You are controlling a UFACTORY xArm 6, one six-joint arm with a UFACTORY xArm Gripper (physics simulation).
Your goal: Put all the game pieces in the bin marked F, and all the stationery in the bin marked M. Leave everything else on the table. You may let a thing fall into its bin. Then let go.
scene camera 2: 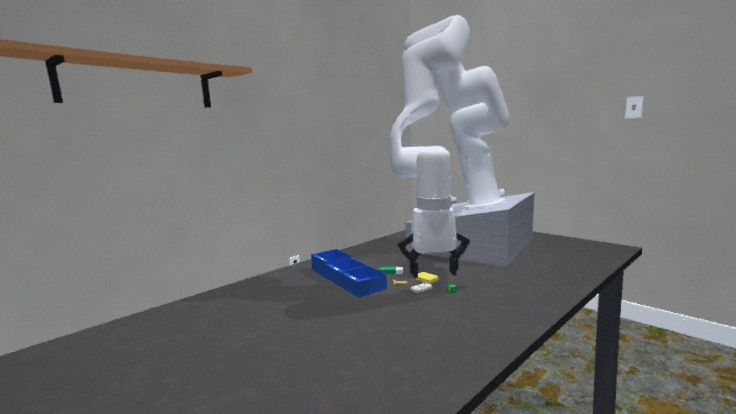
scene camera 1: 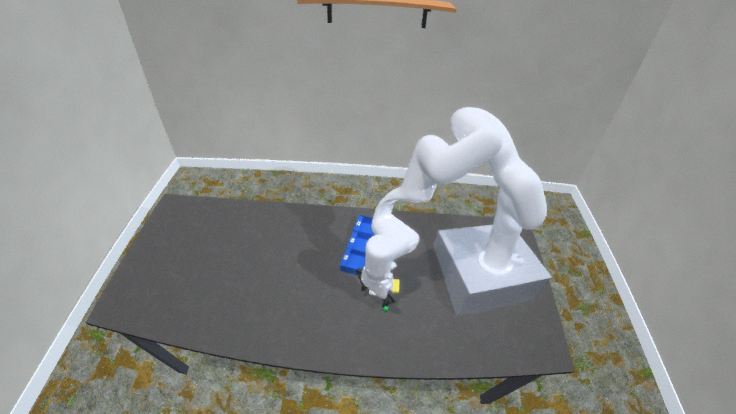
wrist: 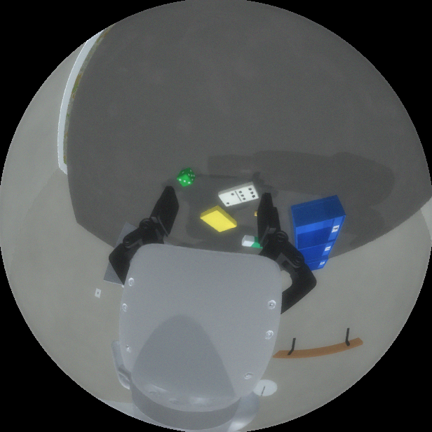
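Where they show: gripper, fingertip midpoint: (scene camera 2: 434, 274) (scene camera 1: 375, 296); arm's base, link origin: (scene camera 2: 484, 205) (scene camera 1: 495, 263).
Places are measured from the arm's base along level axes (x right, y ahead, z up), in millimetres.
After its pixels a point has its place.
My gripper (scene camera 1: 374, 297) @[x -117, y 403, z -93 mm] (scene camera 2: 433, 272) @[x -117, y 403, z -93 mm] (wrist: 216, 198) is open and empty, pointing down above the loose things. A green die (scene camera 1: 385, 308) @[x -142, y 364, z -125 mm] (scene camera 2: 451, 288) @[x -144, y 372, z -129 mm] (wrist: 186, 177) lies beyond the left finger in the wrist view. A white domino (scene camera 2: 421, 287) @[x -80, y 406, z -134 mm] (wrist: 238, 194) lies flat near the right fingertip there. A yellow pad (scene camera 1: 395, 285) @[x -42, y 336, z -132 mm] (scene camera 2: 427, 277) @[x -52, y 349, z -132 mm] (wrist: 218, 219) lies beside it. A green and white block, like an eraser (scene camera 2: 390, 270) @[x 56, y 376, z -131 mm] (wrist: 249, 241), is partly behind the right finger. The blue three-part bin (scene camera 1: 352, 268) @[x -6, y 496, z -107 mm] (scene camera 2: 371, 288) @[x -6, y 505, z -128 mm] (wrist: 320, 205) has F nearest the domino, M farthest.
A small tan bolt (scene camera 2: 399, 282) @[x -19, y 420, z -134 mm] (wrist: 256, 214) lies between the domino and the blue bin, mostly hidden by the right finger in the wrist view. The grey robot base block (scene camera 1: 494, 288) @[x -117, y 27, z 22 mm] (scene camera 2: 483, 242) @[x -78, y 130, z -79 mm] stands on the dark table (scene camera 1: 231, 288) @[x -151, y 930, z -141 mm] (scene camera 2: 231, 350) @[x -6, y 858, z -142 mm]. A wall shelf (scene camera 1: 375, 4) (scene camera 2: 128, 60) hangs behind.
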